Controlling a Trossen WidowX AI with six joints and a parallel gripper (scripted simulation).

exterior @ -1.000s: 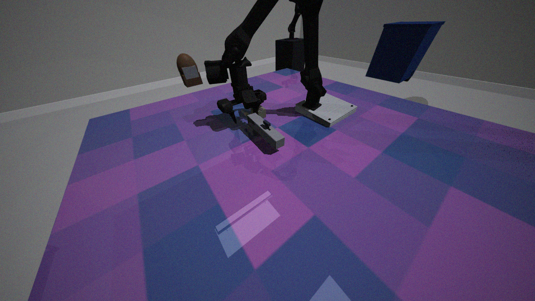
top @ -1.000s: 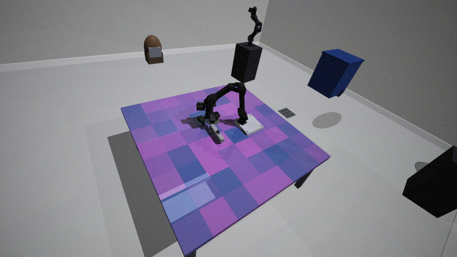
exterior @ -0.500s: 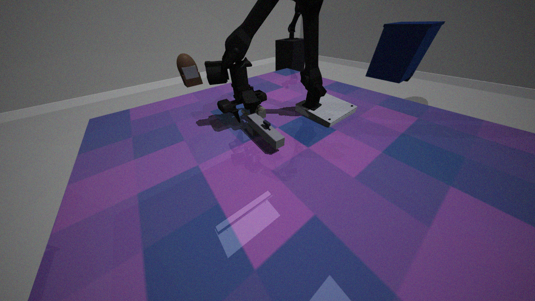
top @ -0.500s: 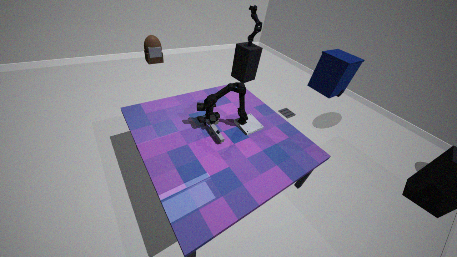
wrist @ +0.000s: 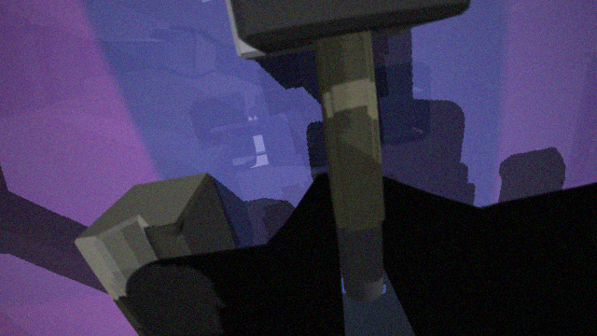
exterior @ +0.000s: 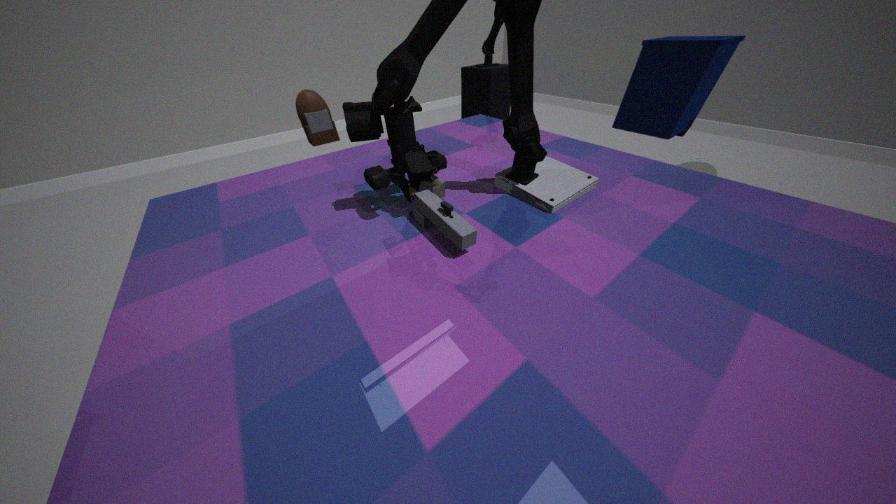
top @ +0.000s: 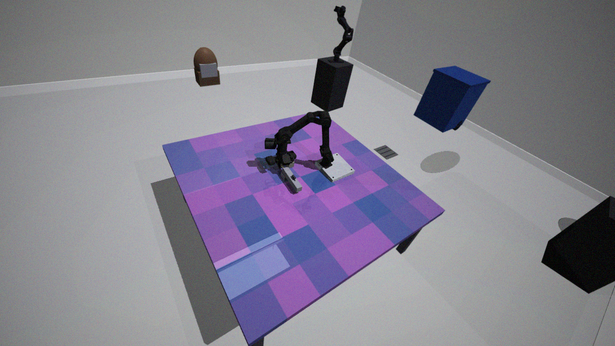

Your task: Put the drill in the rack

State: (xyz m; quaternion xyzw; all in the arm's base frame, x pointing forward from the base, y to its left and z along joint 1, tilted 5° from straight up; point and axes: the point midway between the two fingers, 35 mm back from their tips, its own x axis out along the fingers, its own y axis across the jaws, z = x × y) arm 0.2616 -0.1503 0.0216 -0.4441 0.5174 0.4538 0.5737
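My gripper tip is 1 cm short of the drill, 4 cm to the right of it and 3 cm below it. Also, from my gripper tip: dark key (3 cm ahead, 16 cm to the left, 4 cm above); then grey block (3 cm ahead, 14 cm to the left, 2 cm above); then grey rack (8 cm behind, 1 cm to the right).
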